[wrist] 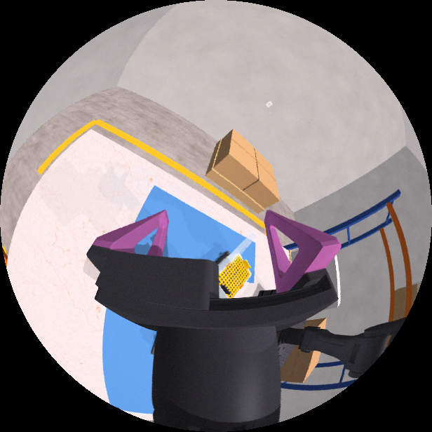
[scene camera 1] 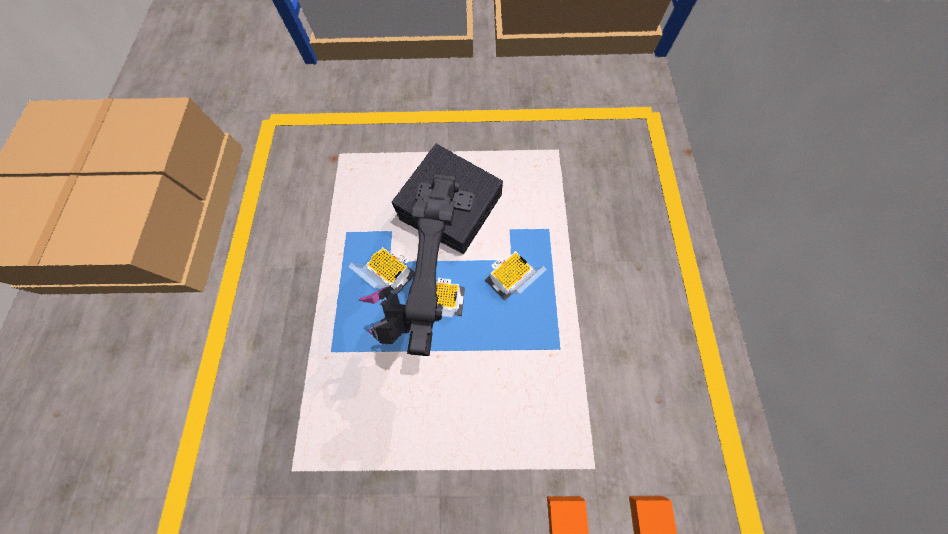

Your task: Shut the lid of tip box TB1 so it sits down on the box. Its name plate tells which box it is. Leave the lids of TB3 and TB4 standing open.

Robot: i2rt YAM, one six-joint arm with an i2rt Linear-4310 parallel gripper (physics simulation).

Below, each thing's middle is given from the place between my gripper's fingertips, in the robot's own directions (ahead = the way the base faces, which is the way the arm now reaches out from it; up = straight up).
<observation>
The rack (wrist: 232, 277) is 210 mm behind my hand, 180 mm below it and 40 mm to the right of it.
</observation>
